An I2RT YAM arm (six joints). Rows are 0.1 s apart.
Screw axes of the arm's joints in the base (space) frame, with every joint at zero. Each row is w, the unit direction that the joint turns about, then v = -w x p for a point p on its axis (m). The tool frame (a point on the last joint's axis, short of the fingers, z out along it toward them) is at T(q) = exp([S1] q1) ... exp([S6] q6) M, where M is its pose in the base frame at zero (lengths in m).
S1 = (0, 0, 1, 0, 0, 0)
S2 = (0, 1, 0, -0.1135, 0, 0.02)
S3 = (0, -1, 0, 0.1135, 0, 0.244)
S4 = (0, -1, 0, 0.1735, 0, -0.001)
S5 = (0, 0, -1, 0, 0.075, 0)
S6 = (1, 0, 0, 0, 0.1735, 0)
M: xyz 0.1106 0 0.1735 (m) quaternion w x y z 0.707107 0 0.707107 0
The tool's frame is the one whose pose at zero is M.
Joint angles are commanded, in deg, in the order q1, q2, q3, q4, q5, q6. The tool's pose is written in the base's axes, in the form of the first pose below.
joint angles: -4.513, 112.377, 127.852, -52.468, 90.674, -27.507
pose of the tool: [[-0.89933, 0.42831, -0.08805, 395.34], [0.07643, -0.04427, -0.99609, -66.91], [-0.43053, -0.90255, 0.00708, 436.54], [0, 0, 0, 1]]
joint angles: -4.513, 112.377, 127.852, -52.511, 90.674, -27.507
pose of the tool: [[-0.89966, 0.42763, -0.08804, 395.31], [0.07646, -0.04422, -0.99609, -66.91], [-0.42985, -0.90287, 0.00709, 436.50], [0, 0, 0, 1]]
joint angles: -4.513, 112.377, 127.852, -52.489, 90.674, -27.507
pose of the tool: [[-0.89949, 0.42798, -0.08804, 395.33], [0.07645, -0.04425, -0.99609, -66.91], [-0.43020, -0.90271, 0.00708, 436.52], [0, 0, 0, 1]]
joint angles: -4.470, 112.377, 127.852, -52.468, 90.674, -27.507
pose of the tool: [[-0.89939, 0.42834, -0.08730, 395.39], [0.07576, -0.04395, -0.99616, -66.62], [-0.43053, -0.90255, 0.00708, 436.54], [0, 0, 0, 1]]
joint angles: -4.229, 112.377, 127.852, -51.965, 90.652, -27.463
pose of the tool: [[-0.89558, 0.43712, -0.08286, 396.07], [0.07149, -0.04245, -0.99654, -64.98], [-0.43913, -0.89840, 0.00677, 437.05], [0, 0, 0, 1]]
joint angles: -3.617, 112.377, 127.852, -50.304, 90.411, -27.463
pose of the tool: [[-0.88335, 0.46362, -0.06896, 398.10], [0.05915, -0.03568, -0.99761, -60.84], [-0.46497, -0.88532, 0.00410, 438.70], [0, 0, 0, 1]]
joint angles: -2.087, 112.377, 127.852, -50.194, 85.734, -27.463
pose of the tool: [[-0.88405, 0.46674, 0.02479, 402.05], [-0.00211, 0.04904, -0.99879, -50.18], [-0.46739, -0.88303, -0.04237, 437.16], [0, 0, 0, 1]]
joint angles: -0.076, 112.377, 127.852, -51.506, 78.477, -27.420
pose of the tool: [[-0.88717, 0.43273, 0.16025, 406.16], [-0.09082, 0.17675, -0.98006, -35.42], [-0.45242, -0.88403, -0.11750, 433.10], [0, 0, 0, 1]]
